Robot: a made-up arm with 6 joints. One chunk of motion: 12 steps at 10 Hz.
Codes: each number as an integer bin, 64 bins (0 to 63) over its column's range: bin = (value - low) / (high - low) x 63, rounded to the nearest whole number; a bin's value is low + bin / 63 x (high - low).
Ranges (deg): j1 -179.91..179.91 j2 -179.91..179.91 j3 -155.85..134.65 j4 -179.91..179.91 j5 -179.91..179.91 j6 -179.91..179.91
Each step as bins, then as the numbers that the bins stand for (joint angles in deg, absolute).
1 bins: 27 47 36 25 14 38
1 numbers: -25.70 88.53 10.15 -37.12 -99.95 37.12
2 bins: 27 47 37 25 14 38
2 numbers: -25.70 88.53 14.76 -37.12 -99.95 37.12
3 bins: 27 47 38 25 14 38
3 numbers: -25.70 88.53 19.37 -37.12 -99.95 37.12
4 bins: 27 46 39 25 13 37
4 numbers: -25.70 82.82 23.98 -37.12 -105.66 31.41
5 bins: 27 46 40 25 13 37
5 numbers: -25.70 82.82 28.59 -37.12 -105.66 31.41
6 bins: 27 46 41 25 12 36
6 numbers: -25.70 82.82 33.21 -37.12 -111.37 25.70
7 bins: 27 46 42 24 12 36
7 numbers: -25.70 82.82 37.82 -42.84 -111.37 25.70
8 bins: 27 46 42 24 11 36
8 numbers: -25.70 82.82 37.82 -42.84 -117.08 25.70
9 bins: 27 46 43 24 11 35
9 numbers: -25.70 82.82 42.43 -42.84 -117.08 19.99
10 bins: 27 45 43 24 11 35
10 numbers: -25.70 77.10 42.43 -42.84 -117.08 19.99
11 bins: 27 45 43 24 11 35
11 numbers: -25.70 77.10 42.43 -42.84 -117.08 19.99
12 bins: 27 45 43 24 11 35
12 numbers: -25.70 77.10 42.43 -42.84 -117.08 19.99
